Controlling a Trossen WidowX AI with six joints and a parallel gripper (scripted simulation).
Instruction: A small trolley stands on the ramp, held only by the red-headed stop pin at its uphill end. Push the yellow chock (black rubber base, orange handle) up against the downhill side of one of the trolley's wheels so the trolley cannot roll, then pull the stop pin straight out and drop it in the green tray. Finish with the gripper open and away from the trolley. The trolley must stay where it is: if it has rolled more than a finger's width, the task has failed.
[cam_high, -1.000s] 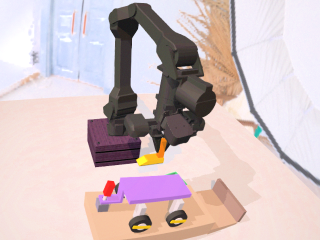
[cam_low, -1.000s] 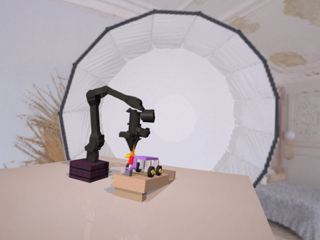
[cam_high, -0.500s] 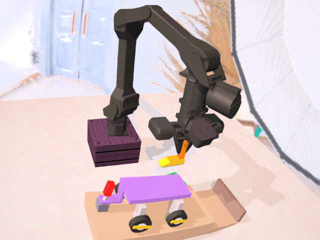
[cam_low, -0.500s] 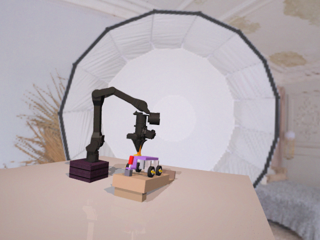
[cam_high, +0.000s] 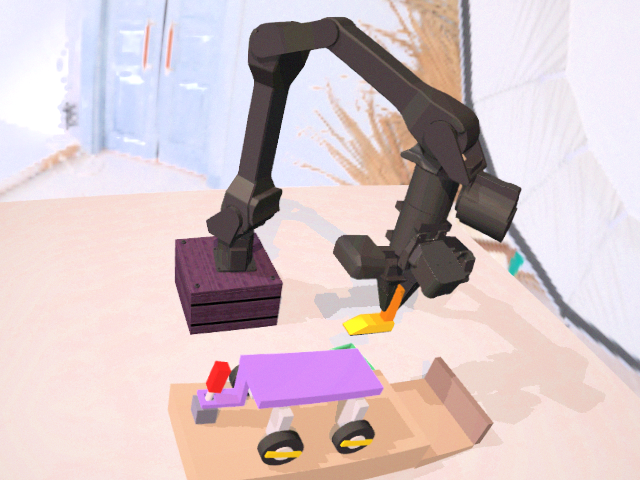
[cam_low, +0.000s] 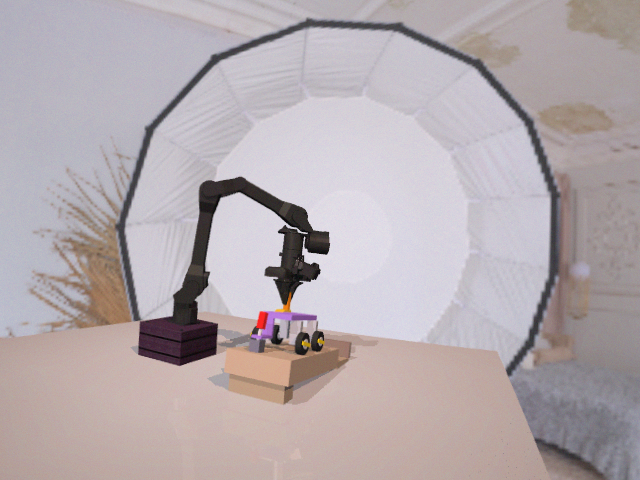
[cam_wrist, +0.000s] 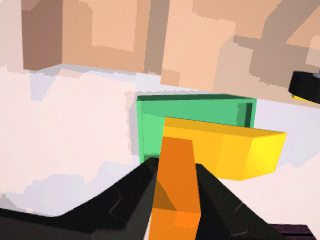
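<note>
Right now the red-headed stop pin is 24 cm to the right of my gripper tip, 10 cm ahead of it and 2 cm below it. Also, from my gripper tip: yellow chock (2 cm to the right, 1 cm below); then purple trolley (14 cm to the right, 11 cm ahead, 4 cm below); then brown end wall (13 cm below, 12 cm to the left, 8 cm ahead).
</note>
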